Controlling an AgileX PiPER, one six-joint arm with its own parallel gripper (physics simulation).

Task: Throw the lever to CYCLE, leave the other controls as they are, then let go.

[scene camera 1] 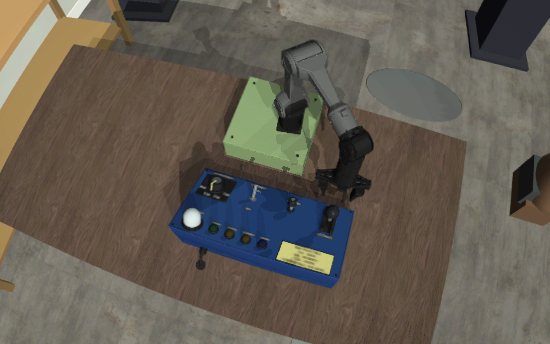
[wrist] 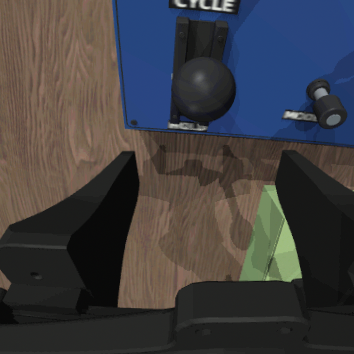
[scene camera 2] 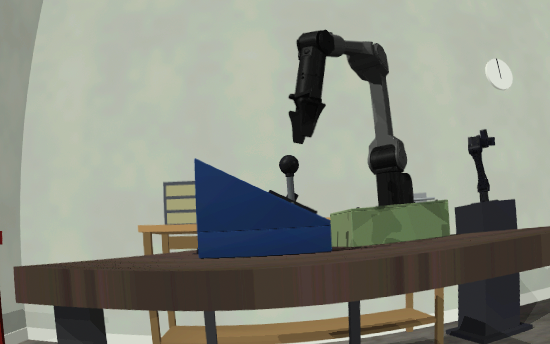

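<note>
The lever, with a black ball knob (scene camera 1: 331, 212) (scene camera 2: 288, 164) (wrist: 204, 89) on a grey rod, stands in a black slotted guide on the blue sloped panel (scene camera 1: 272, 217) (scene camera 2: 240, 212) (wrist: 270, 45). In scene camera 2 its rod is nearly upright, tilted from square to the slope toward the panel's high side. The CYCLE label (wrist: 205, 5) lies at that far end of the guide; the ball hides the rod in the wrist view. My gripper (scene camera 1: 339, 194) (scene camera 2: 303, 138) (wrist: 207, 166) is open and empty, above the knob and on the arm-base side of it, not touching it.
A small toggle (scene camera 1: 292, 203) (wrist: 327, 105) stands beside the lever. The panel also has a rotary knob (scene camera 1: 216, 184), a white dome (scene camera 1: 192, 218), several round buttons and a yellow plate (scene camera 1: 305, 257). The green arm base (scene camera 1: 265, 120) (scene camera 2: 390, 222) stands behind the panel.
</note>
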